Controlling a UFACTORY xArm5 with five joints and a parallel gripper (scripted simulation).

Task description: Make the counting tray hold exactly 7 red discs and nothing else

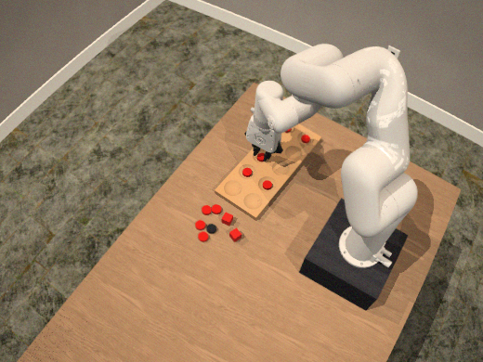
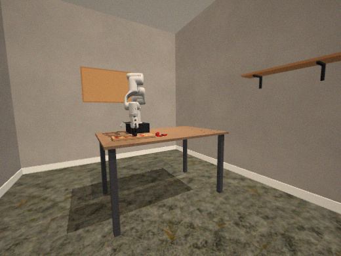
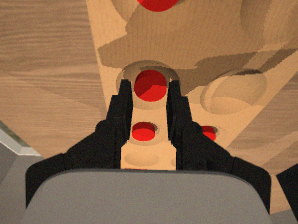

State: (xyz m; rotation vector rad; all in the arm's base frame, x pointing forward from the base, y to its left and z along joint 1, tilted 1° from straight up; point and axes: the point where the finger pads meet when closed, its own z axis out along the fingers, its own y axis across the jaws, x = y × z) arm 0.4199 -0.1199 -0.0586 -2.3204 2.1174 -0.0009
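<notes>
Right now my hand is 40 mm past the wooden counting tray and 30 mm above it. The rest, counted from my hand: black disc: 40 mm behind, 290 mm to the left, 40 mm below.
</notes>
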